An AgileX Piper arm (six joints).
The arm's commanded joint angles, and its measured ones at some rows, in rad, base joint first. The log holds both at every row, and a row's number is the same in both.
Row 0, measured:
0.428, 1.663, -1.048, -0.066, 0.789, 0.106
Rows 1 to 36, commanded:
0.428, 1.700, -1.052, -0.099, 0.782, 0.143
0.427, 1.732, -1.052, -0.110, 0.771, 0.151
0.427, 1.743, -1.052, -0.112, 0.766, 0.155
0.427, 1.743, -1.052, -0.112, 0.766, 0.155
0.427, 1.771, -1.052, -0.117, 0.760, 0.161
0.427, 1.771, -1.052, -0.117, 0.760, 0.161
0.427, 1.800, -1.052, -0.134, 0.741, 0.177
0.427, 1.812, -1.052, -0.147, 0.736, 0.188
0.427, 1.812, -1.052, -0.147, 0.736, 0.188
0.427, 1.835, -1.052, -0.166, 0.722, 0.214
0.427, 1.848, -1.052, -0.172, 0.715, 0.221
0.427, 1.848, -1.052, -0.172, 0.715, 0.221
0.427, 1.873, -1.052, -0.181, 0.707, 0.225
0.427, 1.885, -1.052, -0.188, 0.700, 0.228
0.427, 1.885, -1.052, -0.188, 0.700, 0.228
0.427, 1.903, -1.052, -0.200, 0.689, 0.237
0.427, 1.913, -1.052, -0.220, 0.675, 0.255
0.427, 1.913, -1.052, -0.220, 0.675, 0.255
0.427, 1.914, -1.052, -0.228, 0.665, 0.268
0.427, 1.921, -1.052, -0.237, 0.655, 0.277
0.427, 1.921, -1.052, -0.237, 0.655, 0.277
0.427, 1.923, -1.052, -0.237, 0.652, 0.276
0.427, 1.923, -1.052, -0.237, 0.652, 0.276
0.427, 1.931, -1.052, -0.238, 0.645, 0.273
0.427, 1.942, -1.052, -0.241, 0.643, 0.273
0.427, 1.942, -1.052, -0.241, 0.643, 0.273
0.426, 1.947, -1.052, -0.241, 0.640, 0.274
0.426, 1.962, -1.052, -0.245, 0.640, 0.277
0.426, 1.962, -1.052, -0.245, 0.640, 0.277
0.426, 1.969, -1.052, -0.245, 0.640, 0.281
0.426, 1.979, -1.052, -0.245, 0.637, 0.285
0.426, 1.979, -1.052, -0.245, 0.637, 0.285
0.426, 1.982, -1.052, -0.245, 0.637, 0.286
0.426, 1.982, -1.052, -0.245, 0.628, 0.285
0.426, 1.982, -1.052, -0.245, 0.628, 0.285
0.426, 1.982, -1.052, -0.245, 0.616, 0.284
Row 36, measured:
0.428, 1.976, -1.049, -0.236, 0.636, 0.279
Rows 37 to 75, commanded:
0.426, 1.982, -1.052, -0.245, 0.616, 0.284
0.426, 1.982, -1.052, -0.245, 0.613, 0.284
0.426, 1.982, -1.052, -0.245, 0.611, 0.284
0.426, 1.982, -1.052, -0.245, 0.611, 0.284
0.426, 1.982, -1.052, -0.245, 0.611, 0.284
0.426, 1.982, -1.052, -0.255, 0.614, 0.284
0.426, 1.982, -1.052, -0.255, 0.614, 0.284
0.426, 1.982, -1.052, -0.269, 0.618, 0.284
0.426, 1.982, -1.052, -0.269, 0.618, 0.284
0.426, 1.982, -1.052, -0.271, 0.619, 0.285
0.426, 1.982, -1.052, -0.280, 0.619, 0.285
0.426, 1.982, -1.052, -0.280, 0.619, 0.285
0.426, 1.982, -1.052, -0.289, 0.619, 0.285
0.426, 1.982, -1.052, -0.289, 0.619, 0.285
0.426, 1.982, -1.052, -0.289, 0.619, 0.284
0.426, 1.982, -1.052, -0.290, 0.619, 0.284
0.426, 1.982, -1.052, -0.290, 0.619, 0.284
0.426, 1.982, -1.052, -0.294, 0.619, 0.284
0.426, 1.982, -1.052, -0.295, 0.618, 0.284
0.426, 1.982, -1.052, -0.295, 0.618, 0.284
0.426, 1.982, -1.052, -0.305, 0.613, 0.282
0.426, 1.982, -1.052, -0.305, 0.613, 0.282
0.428, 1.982, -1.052, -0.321, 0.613, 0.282
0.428, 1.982, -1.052, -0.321, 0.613, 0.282
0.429, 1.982, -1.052, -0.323, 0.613, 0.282
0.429, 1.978, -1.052, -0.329, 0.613, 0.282
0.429, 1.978, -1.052, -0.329, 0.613, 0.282
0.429, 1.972, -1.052, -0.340, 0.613, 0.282
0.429, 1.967, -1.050, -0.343, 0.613, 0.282
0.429, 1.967, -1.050, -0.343, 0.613, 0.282
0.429, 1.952, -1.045, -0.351, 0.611, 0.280
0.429, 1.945, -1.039, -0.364, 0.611, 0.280
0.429, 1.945, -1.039, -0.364, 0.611, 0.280
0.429, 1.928, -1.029, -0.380, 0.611, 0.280
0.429, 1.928, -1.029, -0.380, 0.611, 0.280
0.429, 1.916, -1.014, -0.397, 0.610, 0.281
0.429, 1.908, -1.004, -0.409, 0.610, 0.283
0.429, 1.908, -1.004, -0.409, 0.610, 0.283
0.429, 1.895, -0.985, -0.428, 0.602, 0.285
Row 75, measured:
0.428, 1.922, -1.005, -0.390, 0.611, 0.287
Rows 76 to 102, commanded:
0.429, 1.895, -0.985, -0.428, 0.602, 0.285
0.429, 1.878, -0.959, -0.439, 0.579, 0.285
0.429, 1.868, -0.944, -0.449, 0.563, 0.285
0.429, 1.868, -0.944, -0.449, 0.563, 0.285
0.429, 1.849, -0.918, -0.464, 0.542, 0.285
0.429, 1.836, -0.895, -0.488, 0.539, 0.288
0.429, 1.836, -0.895, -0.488, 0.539, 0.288
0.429, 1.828, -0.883, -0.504, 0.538, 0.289
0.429, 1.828, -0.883, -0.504, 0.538, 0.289
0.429, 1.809, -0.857, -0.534, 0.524, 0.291
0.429, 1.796, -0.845, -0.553, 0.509, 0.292
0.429, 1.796, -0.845, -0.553, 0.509, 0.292
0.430, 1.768, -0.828, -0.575, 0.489, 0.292
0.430, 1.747, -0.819, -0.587, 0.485, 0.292
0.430, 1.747, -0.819, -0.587, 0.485, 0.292
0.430, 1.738, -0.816, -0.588, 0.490, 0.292
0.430, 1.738, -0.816, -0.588, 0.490, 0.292
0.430, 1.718, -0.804, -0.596, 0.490, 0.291
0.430, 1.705, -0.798, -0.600, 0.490, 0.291
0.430, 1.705, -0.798, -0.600, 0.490, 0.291
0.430, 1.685, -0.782, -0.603, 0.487, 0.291
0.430, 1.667, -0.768, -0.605, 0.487, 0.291
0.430, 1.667, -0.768, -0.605, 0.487, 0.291
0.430, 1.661, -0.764, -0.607, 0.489, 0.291
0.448, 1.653, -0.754, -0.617, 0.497, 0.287
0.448, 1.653, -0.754, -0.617, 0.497, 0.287
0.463, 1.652, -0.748, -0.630, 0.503, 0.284
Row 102, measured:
0.437, 1.674, -0.756, -0.571, 0.494, 0.288
